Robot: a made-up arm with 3 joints. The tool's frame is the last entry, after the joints.
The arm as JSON. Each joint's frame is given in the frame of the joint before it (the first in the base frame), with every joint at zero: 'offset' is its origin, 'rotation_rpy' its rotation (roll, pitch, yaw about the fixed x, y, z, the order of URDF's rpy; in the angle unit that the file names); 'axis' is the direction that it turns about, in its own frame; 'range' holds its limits. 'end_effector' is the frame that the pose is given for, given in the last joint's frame.
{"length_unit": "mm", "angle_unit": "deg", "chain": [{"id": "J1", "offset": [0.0, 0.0, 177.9], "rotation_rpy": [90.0, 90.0, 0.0], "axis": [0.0, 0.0, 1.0], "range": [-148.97, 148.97]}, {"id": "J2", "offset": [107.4, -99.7, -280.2], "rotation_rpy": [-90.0, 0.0, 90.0], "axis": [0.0, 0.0, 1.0], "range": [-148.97, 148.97]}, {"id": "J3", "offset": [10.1, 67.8, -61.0], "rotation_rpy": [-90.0, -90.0, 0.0], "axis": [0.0, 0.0, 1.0], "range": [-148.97, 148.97]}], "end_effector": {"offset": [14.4, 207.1, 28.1], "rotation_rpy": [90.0, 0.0, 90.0]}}
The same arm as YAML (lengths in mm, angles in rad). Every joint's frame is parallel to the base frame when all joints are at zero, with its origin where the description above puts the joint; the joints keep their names.
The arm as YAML. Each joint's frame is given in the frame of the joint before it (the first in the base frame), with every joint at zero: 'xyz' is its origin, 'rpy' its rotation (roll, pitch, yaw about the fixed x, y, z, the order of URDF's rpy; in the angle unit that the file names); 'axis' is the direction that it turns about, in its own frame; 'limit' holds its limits. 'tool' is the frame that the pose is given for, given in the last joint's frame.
units:
  length: mm
  angle: rad
joints:
  - name: J1
    type: revolute
    origin:
      xyz: [0.0, 0.0, 177.9]
      rpy: [0.0, 0.0, 0.0]
    axis: [0.0, -1.0, 0.0]
    limit:
      lower: -2.6
      upper: 2.6
  - name: J2
    type: revolute
    origin:
      xyz: [-99.7, 280.2, -107.4]
      rpy: [0.0, 0.0, 0.0]
    axis: [0.0, 0.0, 1.0]
    limit:
      lower: -2.6
      upper: 2.6
  - name: J3
    type: revolute
    origin:
      xyz: [10.1, 67.8, -61.0]
      rpy: [0.0, 0.0, 0.0]
    axis: [0.0, 1.0, 0.0]
    limit:
      lower: -2.6
      upper: 2.6
tool:
  origin:
    xyz: [207.1, 28.1, 14.4]
    rpy: [0.0, 0.0, 0.0]

